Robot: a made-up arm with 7 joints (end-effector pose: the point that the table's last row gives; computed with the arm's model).
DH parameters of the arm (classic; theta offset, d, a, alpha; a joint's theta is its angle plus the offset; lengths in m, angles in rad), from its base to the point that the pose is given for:
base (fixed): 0 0 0.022 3.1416
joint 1: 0 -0.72 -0.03 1.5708
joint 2: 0 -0.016 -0.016 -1.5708
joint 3: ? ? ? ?
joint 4: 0 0.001 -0.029 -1.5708
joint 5: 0 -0.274 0.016 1.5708
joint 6: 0 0.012 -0.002 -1.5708
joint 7: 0 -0.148 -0.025 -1.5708
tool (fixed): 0 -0.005 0 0
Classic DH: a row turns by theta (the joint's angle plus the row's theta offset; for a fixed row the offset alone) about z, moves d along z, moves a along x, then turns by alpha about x.
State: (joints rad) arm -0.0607 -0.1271 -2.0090 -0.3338 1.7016 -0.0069 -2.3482
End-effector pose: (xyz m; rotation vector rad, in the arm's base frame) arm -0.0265 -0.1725 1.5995 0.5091 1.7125 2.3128
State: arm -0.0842 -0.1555 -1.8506 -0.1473 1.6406 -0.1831 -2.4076
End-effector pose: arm -0.1252 -0.1268 1.6139 0.1989 1.6181 2.1207
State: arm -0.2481 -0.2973 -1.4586 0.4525 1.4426 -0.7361 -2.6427
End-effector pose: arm -0.3488 0.0328 1.5264 -0.8129 1.6046 1.4838
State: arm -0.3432 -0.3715 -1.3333 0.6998 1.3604 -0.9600 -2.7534
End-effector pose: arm -0.4023 0.0604 1.4535 -1.2085 1.6331 1.2134
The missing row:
joint 3: 0 -0.491 -0.003 1.5708
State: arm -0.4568 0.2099 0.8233 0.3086 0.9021 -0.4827 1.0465
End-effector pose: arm 0.2532 0.0836 1.5657 0.3300 -1.7275 -1.2743
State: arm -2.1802 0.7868 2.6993 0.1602 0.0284 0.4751 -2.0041
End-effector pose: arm -0.2213 0.4426 1.4332 1.1174 1.2248 0.8033
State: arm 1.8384 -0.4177 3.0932 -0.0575 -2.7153 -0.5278 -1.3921
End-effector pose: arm 0.1323 0.4022 1.5205 0.5931 -0.5053 -0.6109
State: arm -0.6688 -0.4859 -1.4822 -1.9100 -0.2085 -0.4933 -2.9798
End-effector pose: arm 0.0998 -0.4327 0.9577 -1.9832 -1.7874 1.4464
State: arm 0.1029 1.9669 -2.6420 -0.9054 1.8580 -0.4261 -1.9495
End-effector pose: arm 0.5298 -0.2744 0.1986 -2.3622 -0.4206 -0.3399
